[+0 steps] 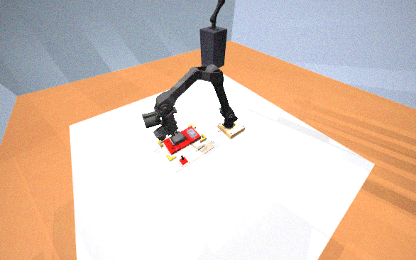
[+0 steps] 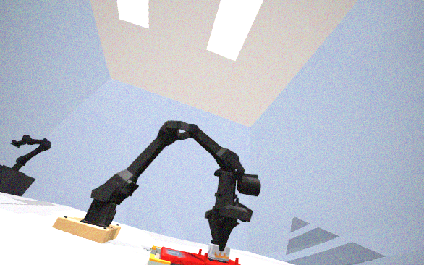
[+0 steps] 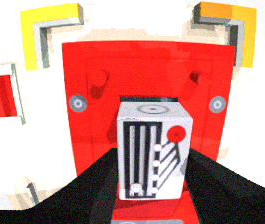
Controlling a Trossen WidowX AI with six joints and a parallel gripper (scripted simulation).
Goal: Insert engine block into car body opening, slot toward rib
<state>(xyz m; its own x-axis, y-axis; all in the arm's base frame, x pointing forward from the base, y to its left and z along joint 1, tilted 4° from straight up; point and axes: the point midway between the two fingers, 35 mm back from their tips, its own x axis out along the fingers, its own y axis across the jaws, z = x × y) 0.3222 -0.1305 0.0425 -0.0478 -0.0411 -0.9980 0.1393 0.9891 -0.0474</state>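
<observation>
Now: gripper tip 10 mm above the engine block.
</observation>
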